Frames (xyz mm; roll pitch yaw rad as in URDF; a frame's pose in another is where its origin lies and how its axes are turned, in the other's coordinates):
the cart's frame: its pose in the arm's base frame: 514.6 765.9 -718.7 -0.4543 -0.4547 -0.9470
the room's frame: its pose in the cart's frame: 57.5 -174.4 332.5 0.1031 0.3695 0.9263
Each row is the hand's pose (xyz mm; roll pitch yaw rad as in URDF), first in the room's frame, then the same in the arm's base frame.
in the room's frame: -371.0 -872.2 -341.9 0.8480 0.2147 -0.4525
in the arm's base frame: -161.0 100.1 -56.6 0.1714 0.2518 -0.8843
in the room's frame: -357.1 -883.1 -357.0 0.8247 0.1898 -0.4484
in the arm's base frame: -157.3 80.0 -67.7 0.1519 0.2349 -0.8650
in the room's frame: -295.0 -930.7 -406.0 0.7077 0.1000 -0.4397
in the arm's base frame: -131.9 -1.3 -103.3 0.0465 0.1696 -0.8014
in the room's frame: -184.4 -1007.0 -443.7 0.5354 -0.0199 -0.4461
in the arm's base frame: -62.7 -119.1 -131.8 -0.1173 0.0707 -0.7328
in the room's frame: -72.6 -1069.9 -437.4 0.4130 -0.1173 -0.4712
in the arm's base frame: 29.7 -208.3 -132.7 -0.2405 -0.0218 -0.6935
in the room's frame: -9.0 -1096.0 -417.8 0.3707 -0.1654 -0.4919
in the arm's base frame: 90.9 -244.4 -125.5 -0.2863 -0.0725 -0.6805
